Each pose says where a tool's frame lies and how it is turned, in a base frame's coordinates. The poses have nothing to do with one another.
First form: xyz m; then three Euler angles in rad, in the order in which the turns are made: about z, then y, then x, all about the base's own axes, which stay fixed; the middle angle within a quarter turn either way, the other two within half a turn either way.
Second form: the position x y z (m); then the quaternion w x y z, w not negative. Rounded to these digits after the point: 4 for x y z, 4 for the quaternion.
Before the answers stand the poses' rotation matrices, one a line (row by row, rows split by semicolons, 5 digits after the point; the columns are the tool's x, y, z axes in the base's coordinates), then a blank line. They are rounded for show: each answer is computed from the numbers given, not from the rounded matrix.
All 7 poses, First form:
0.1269, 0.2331, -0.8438, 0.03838, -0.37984, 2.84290
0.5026, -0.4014, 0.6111, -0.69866, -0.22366, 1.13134
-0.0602, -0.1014, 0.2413, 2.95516, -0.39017, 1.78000
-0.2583, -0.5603, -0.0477, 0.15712, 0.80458, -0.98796
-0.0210, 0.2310, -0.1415, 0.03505, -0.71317, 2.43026
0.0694, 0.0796, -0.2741, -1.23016, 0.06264, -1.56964
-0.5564, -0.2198, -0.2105, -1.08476, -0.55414, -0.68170
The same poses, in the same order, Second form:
0.92804 -0.03564 -0.37077; -0.14570 -0.95083 -0.27330; -0.34280 0.30765 -0.88760
0.74663 0.62717 -0.22180; -0.42734 0.19666 -0.88244; -0.50982 0.75364 0.41485
-0.90882 -0.17142 -0.38035; 0.32711 0.27304 -0.90468; 0.25893 -0.94660 -0.19207
0.68487 -0.10850 0.72054; -0.50805 0.63775 0.57893; -0.52234 -0.76257 0.38165
0.75583 -0.02650 -0.65423; -0.45340 -0.74206 -0.49374; -0.47240 0.66981 -0.57289
0.33343 0.94069 0.06260; -0.02200 -0.05862 0.99804; 0.94252 -0.33415 0.00115
0.39722 0.75188 -0.52621; -0.53169 0.65590 0.53582; 0.74801 0.06694 0.66030

0.1269, 0.2331, -0.8438, 0.1497, 0.9704, -0.0467, -0.1838
0.5026, -0.4014, 0.6111, 0.7678, 0.5327, 0.0938, -0.3433
-0.0602, -0.1014, 0.2413, 0.2075, -0.0505, -0.7704, 0.6008
-0.2583, -0.5603, -0.0477, 0.8222, -0.4079, 0.3779, -0.1215
-0.0210, 0.2310, -0.1415, 0.3320, 0.8762, -0.1369, -0.3215
0.0694, 0.0796, -0.2741, 0.5648, -0.5897, -0.3895, -0.4261
-0.5564, -0.2198, -0.2105, 0.8236, -0.1423, -0.3868, -0.3896

